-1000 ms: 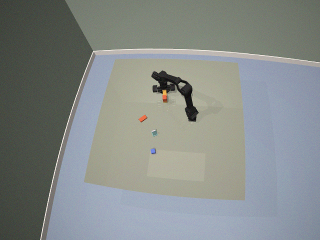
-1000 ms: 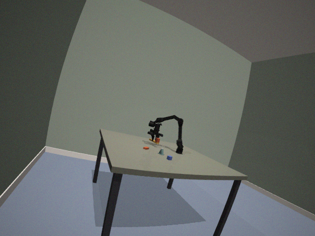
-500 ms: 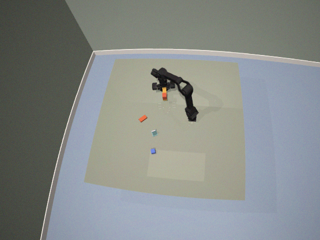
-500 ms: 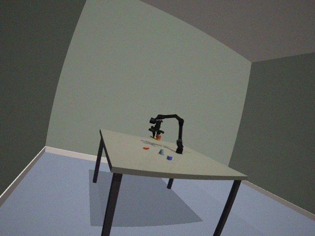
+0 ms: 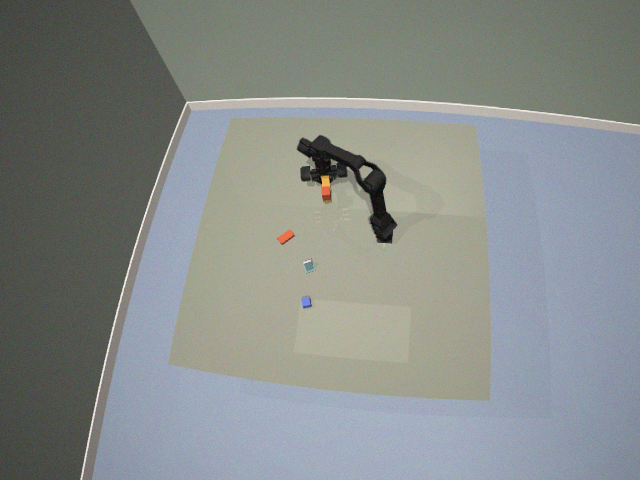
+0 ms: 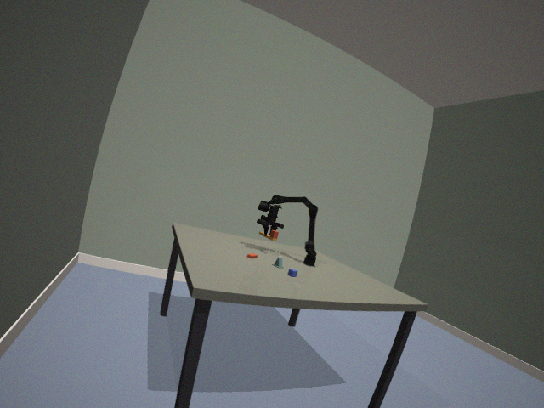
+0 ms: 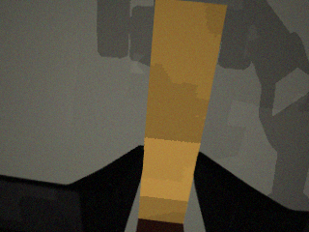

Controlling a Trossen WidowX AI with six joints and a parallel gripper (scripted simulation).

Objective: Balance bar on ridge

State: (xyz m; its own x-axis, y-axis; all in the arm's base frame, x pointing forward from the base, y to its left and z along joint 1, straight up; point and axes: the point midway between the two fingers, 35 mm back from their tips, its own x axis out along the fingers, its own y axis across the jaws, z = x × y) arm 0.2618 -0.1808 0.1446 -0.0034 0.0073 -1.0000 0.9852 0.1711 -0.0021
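My gripper tip is 16 cm short of the flat orange-red piece, 22 cm to the right of it and 10 cm above it. From my gripper tip the other things lie so: blue cube 3 cm ahead, 50 cm to the left, 9 cm below.
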